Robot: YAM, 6 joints.
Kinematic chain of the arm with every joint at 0, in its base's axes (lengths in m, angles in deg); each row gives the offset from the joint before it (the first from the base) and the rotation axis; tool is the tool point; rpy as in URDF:
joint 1: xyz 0 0 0.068 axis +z
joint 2: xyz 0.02 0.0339 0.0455 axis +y
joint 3: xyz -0.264 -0.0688 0 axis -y
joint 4: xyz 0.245 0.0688 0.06 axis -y
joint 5: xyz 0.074 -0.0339 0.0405 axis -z
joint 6: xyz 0.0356 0 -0.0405 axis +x
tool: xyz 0 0 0 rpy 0 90 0
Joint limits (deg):
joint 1: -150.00..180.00
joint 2: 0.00..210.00
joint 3: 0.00..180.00
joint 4: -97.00..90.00
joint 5: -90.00..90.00
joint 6: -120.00..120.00
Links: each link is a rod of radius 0.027 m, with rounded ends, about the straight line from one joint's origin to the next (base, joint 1, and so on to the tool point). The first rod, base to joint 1, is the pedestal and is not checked.
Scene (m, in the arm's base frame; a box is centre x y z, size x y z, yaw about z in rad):
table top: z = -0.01
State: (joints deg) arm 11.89 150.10 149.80 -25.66 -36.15 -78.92
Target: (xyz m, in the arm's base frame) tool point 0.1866 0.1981 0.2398
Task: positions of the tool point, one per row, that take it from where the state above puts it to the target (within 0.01 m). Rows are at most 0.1 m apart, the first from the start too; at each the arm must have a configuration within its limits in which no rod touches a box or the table.
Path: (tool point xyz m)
1: 0.5235 0.1816 0.2604
2: 0.4656 0.2110 0.2602
3: 0.3993 0.2278 0.2581
4: 0.3282 0.2311 0.2541
5: 0.2561 0.2209 0.2481
6: 0.1866 0.1981 0.2398

